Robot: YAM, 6 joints.
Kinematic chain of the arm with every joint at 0, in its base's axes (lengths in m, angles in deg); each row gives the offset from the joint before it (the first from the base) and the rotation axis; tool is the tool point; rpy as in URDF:
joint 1: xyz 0 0 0.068 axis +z
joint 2: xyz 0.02 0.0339 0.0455 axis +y
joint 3: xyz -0.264 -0.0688 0 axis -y
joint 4: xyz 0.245 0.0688 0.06 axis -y
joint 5: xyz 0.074 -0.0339 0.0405 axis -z
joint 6: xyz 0.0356 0 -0.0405 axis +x
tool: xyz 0 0 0 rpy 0 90 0
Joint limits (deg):
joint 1: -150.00..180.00
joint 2: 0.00..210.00
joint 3: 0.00..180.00
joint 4: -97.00..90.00
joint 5: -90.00..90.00
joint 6: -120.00..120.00
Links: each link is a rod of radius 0.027 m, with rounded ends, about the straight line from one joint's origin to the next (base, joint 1, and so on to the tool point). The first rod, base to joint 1, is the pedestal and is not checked.
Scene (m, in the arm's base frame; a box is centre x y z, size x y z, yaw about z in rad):
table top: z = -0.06
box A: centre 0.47 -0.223 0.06 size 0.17 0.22 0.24 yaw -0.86
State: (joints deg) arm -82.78 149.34 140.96 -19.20 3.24 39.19
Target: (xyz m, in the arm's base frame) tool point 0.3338 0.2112 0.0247
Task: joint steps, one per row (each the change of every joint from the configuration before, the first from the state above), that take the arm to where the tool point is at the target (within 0.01 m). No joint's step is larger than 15 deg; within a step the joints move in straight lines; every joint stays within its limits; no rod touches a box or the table.
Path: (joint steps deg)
1: 14.21 -5.37 -3.77 -1.40 -1.78 1.03
2: 14.20 -5.37 -3.77 -1.39 -1.79 1.04
3: 14.21 -5.37 -3.77 -1.40 -1.78 1.03
4: 14.21 -5.37 -3.77 -1.39 -1.79 1.03
5: 14.20 -5.36 -3.77 -1.40 -1.78 1.04
6: 14.21 -5.37 -3.78 -1.40 -1.78 1.03
7: 9.74 7.22 -10.46 -7.41 0.13 -2.07
8: 9.74 7.22 -10.47 -7.41 0.14 -2.06
9: 9.75 7.22 -10.47 -7.41 0.14 -2.07

